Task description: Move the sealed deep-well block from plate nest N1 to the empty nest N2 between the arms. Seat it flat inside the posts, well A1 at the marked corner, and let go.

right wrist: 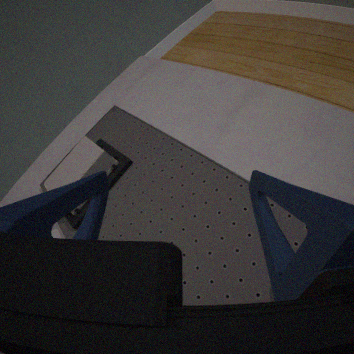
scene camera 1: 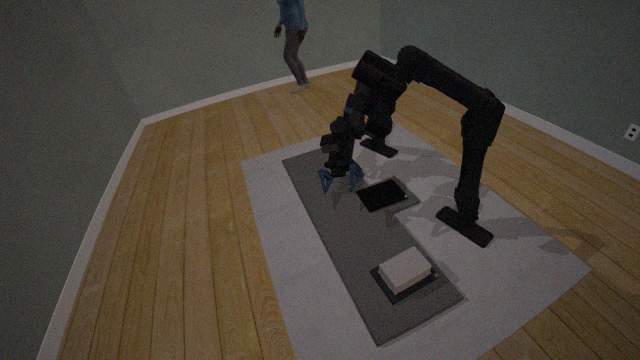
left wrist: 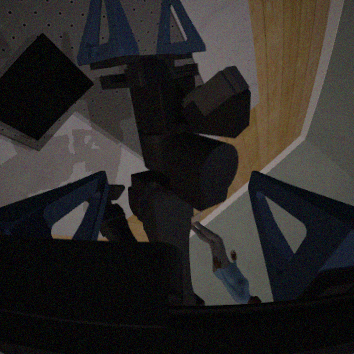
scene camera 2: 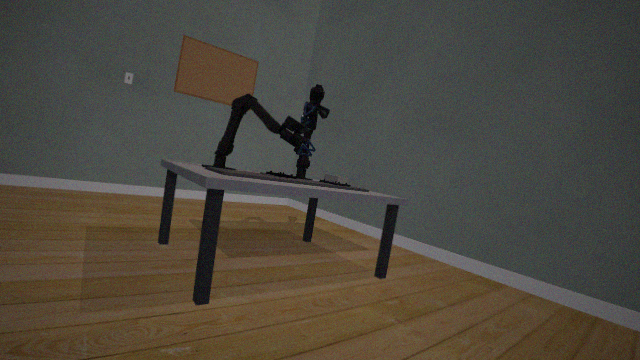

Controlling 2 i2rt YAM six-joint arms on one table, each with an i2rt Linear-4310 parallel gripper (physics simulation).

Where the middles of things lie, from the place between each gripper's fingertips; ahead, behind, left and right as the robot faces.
Now: right hand 20 cm past the black nest (scene camera 1: 384, 194), 15 cm above it and 6 cm to the left of it. Also, from my right hand: pale block (scene camera 1: 402, 271): 27 cm to the left, 13 cm below, 8 cm behind.
The black nest lies 11 cm behind my left hand, 3 cm to the right of it and 33 cm below it. The rest, counted from my left hand: pale block 1 cm ahead, 30 cm to the left, 30 cm below.
